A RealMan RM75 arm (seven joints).
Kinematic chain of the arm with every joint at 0, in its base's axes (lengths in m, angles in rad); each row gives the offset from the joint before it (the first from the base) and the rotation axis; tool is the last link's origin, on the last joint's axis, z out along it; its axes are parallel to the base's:
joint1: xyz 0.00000 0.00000 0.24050 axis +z
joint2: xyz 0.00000 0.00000 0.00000 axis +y
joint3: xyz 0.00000 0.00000 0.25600 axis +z
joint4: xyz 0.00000 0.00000 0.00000 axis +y
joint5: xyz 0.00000 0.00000 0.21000 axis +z
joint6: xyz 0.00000 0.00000 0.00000 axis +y
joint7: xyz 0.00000 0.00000 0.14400 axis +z
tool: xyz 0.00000 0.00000 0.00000
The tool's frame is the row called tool.
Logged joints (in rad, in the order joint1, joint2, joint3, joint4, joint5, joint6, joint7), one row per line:
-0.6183 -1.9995 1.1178 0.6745 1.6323 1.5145 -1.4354
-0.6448 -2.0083 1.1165 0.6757 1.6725 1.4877 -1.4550
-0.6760 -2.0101 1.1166 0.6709 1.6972 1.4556 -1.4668
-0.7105 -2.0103 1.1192 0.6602 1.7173 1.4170 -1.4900
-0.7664 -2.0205 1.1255 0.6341 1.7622 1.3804 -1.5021
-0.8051 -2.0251 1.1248 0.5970 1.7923 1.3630 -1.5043
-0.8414 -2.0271 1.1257 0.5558 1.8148 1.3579 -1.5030
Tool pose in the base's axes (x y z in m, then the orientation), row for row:
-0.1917 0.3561 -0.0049 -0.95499 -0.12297 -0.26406 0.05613
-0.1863 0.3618 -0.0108 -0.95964 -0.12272 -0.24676 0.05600
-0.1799 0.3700 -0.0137 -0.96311 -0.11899 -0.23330 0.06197
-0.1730 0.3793 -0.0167 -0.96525 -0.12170 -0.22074 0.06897
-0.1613 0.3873 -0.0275 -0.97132 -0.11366 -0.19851 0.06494
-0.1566 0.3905 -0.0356 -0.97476 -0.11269 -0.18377 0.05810
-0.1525 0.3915 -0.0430 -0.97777 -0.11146 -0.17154 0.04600
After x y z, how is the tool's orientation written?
As a quaternion, x y z w.
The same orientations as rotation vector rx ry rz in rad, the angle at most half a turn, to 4 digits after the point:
-2.8975 -0.3731 -0.8012
-2.9118 -0.3724 -0.7487
-2.9118 -0.3598 -0.7054
-2.9061 -0.3664 -0.6646
-2.9314 -0.3430 -0.5991
-2.9540 -0.3415 -0.5569
-2.9849 -0.3403 -0.5237

